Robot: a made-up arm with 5 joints. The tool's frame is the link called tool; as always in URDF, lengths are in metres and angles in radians. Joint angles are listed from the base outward. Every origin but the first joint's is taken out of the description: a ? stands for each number. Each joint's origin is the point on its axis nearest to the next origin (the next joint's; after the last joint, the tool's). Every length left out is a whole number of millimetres.
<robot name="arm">
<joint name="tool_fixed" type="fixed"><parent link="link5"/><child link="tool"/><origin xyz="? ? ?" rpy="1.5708 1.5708 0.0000"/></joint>
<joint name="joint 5" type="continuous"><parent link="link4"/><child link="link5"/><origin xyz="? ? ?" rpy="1.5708 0.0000 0.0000"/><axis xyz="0 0 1"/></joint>
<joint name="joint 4" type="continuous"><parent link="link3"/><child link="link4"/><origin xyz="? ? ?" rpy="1.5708 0.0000 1.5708"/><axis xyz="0 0 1"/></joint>
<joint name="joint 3" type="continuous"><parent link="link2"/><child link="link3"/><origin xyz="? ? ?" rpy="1.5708 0.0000 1.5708"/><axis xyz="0 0 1"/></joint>
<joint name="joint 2" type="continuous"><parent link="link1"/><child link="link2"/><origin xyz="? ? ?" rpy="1.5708 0.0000 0.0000"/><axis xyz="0 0 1"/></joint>
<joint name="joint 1" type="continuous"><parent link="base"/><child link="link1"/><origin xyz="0.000 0.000 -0.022" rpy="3.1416 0.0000 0.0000"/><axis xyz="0 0 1"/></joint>
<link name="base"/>
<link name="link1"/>
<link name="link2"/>
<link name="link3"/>
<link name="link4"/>
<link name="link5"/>
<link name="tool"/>
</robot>
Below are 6 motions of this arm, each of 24 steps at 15 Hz.
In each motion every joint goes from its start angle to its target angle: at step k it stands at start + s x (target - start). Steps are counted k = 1, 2, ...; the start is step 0. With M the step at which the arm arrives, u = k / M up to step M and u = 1 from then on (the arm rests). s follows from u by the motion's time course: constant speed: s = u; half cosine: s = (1 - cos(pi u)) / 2; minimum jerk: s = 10 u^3 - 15 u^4 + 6 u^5.
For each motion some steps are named. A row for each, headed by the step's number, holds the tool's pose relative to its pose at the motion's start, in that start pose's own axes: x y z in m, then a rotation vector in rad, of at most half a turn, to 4 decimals.
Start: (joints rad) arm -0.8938 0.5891 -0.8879 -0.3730 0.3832
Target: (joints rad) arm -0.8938 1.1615 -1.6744 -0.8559 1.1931
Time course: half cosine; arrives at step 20
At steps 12, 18, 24:
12: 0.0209 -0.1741 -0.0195 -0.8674 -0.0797 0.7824
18: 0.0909 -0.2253 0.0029 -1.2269 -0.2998 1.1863
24: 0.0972 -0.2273 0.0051 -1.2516 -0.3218 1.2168

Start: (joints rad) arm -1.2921 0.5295 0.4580 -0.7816 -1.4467
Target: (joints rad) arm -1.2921 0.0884 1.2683 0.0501 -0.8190
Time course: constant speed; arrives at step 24
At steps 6, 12, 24:
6: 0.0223 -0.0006 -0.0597 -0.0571 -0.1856 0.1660
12: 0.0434 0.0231 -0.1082 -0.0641 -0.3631 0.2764
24: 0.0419 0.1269 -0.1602 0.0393 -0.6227 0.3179

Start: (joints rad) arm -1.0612 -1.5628 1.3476 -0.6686 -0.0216
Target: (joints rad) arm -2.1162 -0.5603 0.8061 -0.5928 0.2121
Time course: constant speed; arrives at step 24
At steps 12, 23, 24:
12: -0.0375 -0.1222 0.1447 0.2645 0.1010 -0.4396
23: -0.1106 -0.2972 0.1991 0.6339 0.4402 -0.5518
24: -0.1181 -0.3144 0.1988 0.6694 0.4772 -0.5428

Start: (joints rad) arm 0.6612 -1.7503 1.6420 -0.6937 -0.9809
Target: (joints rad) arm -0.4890 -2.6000 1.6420 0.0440 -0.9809
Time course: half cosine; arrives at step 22
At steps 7, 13, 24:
7: -0.0579 0.0825 0.0489 0.1751 -0.0824 0.1773
13: -0.2300 0.1687 0.1506 0.4691 -0.2304 0.5049
24: -0.4214 0.1504 0.2159 0.7039 -0.3663 0.8001

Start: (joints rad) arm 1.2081 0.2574 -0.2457 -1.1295 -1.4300
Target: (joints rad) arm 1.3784 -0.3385 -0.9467 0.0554 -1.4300
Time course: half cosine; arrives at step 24
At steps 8, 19, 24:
8: 0.0790 -0.0036 -0.1105 -0.1998 -0.3701 -0.1218
19: 0.3628 -0.1697 -0.1409 -0.7821 -1.4134 -0.2389
24: 0.3967 -0.1990 -0.1022 -0.8847 -1.5844 -0.2292

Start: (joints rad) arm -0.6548 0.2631 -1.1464 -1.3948 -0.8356
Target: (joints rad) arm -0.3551 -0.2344 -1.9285 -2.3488 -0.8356
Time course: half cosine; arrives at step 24
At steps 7, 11, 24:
7: -0.0249 0.0158 0.0408 0.0091 0.1507 -0.0545
11: -0.0467 0.0414 0.0976 0.0806 0.3365 -0.1208
24: -0.0641 0.0764 0.2328 0.5014 0.7095 -0.2092

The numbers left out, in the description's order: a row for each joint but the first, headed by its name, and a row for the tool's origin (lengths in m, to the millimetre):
tool: 0.016 0.065 0.000
joint 5: 0.104 -0.301 0.000
joint 4: -0.022 0.112 0.000
joint 3: 0.195 -0.064 0.000
joint 2: -0.265 0.199 0.000

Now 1 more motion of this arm.
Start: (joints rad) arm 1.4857 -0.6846 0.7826 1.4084 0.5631
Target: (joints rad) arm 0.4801 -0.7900 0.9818 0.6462 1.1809
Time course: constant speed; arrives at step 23
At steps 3, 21, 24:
3: 0.0146 -0.0735 0.0157 -0.1184 -0.0029 0.2165
21: 0.4223 -0.3113 0.1425 -0.4791 -0.2267 1.5078
24: 0.4847 -0.3010 0.1484 -0.4681 -0.2680 1.6432

